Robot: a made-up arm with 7 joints.
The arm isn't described. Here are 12 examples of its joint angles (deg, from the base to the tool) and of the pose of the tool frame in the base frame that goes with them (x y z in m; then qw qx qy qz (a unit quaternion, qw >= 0)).
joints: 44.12 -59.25 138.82 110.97 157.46 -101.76 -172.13
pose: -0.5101 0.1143 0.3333 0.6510 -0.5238 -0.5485 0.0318
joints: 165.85 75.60 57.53 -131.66 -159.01 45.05 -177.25
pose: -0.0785 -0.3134 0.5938 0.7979 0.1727 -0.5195 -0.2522
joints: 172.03 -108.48 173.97 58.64 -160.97 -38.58 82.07
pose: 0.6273 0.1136 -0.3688 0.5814 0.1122 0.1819 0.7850
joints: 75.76 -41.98 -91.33 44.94 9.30 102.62 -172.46
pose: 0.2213 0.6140 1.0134 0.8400 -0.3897 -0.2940 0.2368
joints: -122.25 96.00 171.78 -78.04 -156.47 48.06 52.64
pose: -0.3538 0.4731 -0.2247 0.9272 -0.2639 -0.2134 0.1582
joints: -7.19 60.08 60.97 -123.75 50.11 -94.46 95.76
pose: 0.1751 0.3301 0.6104 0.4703 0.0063 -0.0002 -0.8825
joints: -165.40 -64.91 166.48 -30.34 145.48 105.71 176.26
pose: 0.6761 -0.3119 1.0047 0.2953 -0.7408 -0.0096 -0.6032
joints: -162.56 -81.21 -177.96 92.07 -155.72 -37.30 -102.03
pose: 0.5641 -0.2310 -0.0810 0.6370 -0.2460 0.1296 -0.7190
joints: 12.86 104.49 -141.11 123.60 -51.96 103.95 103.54
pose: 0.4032 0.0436 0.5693 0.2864 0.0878 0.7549 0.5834
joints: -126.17 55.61 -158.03 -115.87 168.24 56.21 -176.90
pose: -0.1730 0.4711 0.2062 0.6047 -0.3518 0.1385 0.7010
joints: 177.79 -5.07 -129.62 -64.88 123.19 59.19 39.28
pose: -0.3282 0.3125 1.1831 0.7442 -0.0632 0.6599 -0.0822
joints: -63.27 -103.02 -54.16 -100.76 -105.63 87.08 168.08
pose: 0.1042 -0.5120 -0.0672 0.8915 0.2989 0.2485 -0.2326
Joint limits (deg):
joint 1: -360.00..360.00
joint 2: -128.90..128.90
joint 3: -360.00..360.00
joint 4: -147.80..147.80
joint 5: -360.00..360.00
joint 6: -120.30..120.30
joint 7: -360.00..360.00
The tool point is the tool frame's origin. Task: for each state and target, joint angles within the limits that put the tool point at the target. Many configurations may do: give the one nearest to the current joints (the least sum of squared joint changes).
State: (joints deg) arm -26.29 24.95 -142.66 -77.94 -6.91 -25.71 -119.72
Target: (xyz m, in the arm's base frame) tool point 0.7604 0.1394 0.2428
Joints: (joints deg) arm -28.73 57.30 -152.85 -91.41 -7.72 -27.20 -119.72
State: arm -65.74 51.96 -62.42 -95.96 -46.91 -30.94 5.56
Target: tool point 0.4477 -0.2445 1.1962
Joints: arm -44.61 26.00 -58.58 -66.91 -48.44 -21.74 5.56
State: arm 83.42 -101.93 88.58 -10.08 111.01 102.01 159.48
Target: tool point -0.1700 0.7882 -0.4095
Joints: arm 77.56 -128.06 86.68 1.01 109.25 64.77 159.48
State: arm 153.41 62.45 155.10 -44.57 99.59 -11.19 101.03
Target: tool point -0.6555 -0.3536 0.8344
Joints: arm 165.71 19.76 158.48 -83.41 97.56 -14.91 101.03
